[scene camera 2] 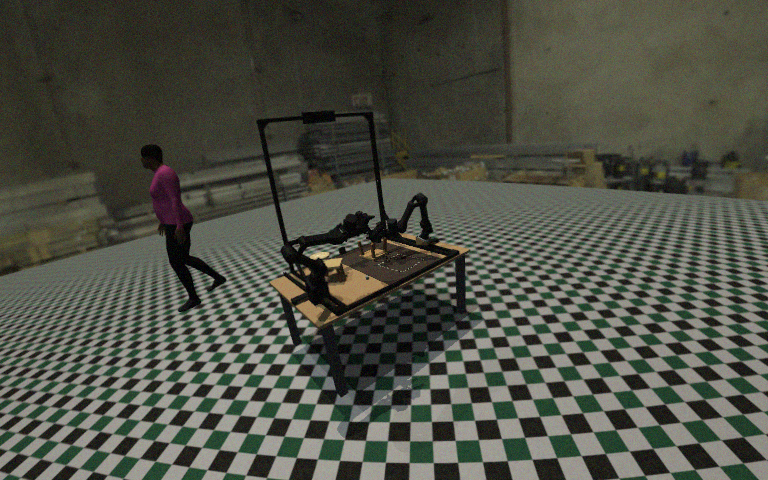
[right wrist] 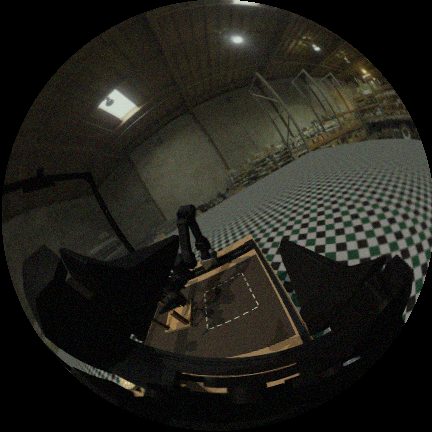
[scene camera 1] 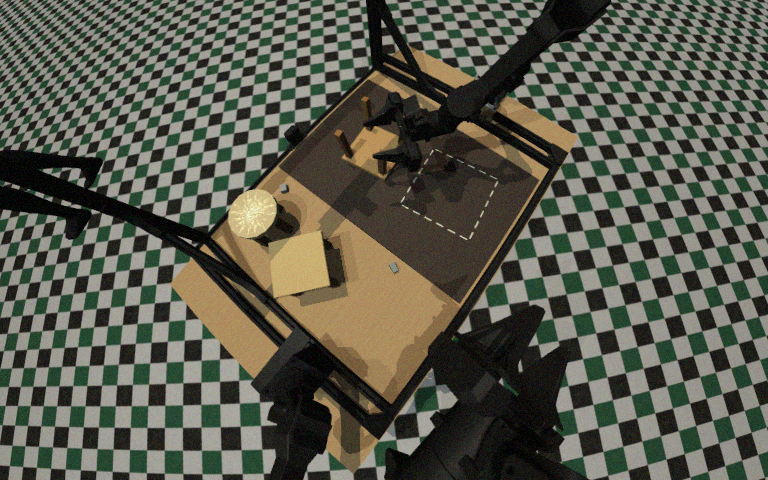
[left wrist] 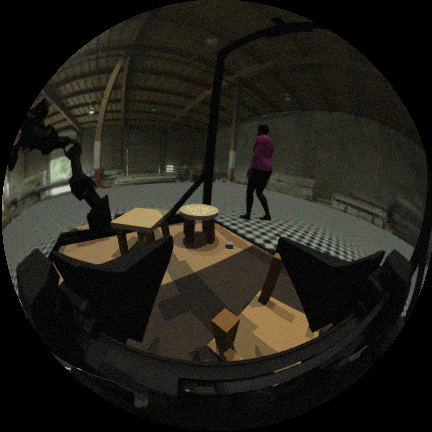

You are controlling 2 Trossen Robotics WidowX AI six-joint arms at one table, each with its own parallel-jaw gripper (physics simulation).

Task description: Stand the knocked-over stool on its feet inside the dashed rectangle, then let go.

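The knocked-over stool lies upside down, its square tan seat flat on the dark mat and its brown legs pointing up. The white dashed rectangle is on the same mat, to the right of the stool in scene camera 1. My left gripper is open and empty above the stool, its fingers spread over the seat and hiding part of it and one leg. My right gripper is open and empty, far from the stool, high up.
An upright square stool and an upright round stool stand on the tan table part. Small grey blocks lie there too. Black rails edge the table. A person stands beyond it.
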